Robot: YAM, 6 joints.
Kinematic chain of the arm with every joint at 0, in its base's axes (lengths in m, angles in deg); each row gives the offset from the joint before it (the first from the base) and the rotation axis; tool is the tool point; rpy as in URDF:
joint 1: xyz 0 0 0.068 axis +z
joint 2: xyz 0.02 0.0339 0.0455 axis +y
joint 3: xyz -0.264 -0.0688 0 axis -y
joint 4: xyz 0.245 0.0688 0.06 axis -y
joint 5: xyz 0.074 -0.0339 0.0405 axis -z
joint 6: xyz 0.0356 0 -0.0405 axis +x
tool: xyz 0 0 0 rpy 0 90 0
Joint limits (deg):
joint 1: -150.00..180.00
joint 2: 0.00..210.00
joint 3: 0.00..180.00
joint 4: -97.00..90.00
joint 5: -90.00..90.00
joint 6: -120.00..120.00
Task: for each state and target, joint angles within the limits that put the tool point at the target. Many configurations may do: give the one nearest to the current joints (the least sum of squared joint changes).
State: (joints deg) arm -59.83 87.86 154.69 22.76 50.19 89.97
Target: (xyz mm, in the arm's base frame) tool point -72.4 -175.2 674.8
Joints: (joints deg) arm -102.94 89.16 134.20 18.75 61.61 89.97
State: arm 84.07 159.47 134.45 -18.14 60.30 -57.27
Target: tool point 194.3 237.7 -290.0
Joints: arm 56.52 196.64 108.35 -24.00 60.26 -57.27
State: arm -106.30 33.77 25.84 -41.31 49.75 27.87
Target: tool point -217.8 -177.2 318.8
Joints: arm -135.49 73.63 61.20 -20.95 47.73 27.87
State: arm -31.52 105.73 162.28 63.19 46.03 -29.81
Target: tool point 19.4 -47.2 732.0
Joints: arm -48.54 93.35 163.17 28.61 27.99 -29.81
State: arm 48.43 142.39 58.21 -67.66 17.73 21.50
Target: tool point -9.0 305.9 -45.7
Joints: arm 93.15 148.11 75.78 -57.57 12.72 21.50
